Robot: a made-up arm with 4 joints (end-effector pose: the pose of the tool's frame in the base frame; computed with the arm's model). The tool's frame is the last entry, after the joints.
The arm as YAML. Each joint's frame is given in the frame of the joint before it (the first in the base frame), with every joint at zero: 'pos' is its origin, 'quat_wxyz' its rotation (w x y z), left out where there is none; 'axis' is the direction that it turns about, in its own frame. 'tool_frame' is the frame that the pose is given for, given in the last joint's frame.
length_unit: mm
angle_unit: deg
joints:
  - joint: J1
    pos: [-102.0, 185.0, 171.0]
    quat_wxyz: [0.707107, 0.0, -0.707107, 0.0]
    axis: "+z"
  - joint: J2
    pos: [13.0, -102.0, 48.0]
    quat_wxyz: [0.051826, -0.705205, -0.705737, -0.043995]
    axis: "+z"
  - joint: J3
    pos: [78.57, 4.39, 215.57]
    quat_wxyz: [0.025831, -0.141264, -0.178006, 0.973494]
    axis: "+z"
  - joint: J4
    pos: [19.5, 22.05, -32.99]
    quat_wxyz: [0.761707, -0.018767, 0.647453, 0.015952]
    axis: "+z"
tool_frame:
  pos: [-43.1, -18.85, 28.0]
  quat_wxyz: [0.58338, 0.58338, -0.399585, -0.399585]
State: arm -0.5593 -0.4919 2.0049 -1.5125
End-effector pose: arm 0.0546 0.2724 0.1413 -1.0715 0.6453 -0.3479
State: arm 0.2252 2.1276 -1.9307 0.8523
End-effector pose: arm 0.0873 0.0429 0.2953 -0.6786 -0.1840 -2.3323
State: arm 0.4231 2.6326 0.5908 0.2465
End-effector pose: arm 0.0584 0.1087 0.2503 -0.6382 2.0844 -0.1026
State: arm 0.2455 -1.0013 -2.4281 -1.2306
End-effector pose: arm 0.0755 0.2077 0.1533 -0.3361 0.5875 -0.6437
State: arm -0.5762 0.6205 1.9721 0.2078
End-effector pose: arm 0.0488 0.1847 0.2079 -0.2199 2.4727 0.0671
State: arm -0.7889 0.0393 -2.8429 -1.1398
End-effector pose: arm 0.0849 0.1512 0.2420 1.1075 1.2134 0.2277
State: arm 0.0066 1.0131 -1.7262 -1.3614
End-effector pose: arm 0.0704 0.0789 0.2352 2.4402 0.9839 0.1828
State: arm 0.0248 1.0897 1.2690 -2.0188
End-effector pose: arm 0.0146 0.2182 0.2809 -0.8212 0.1487 0.3456
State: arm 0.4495 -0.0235 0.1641 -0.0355
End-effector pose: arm 0.0569 0.1522 0.1881 2.0183 0.2717 2.0326
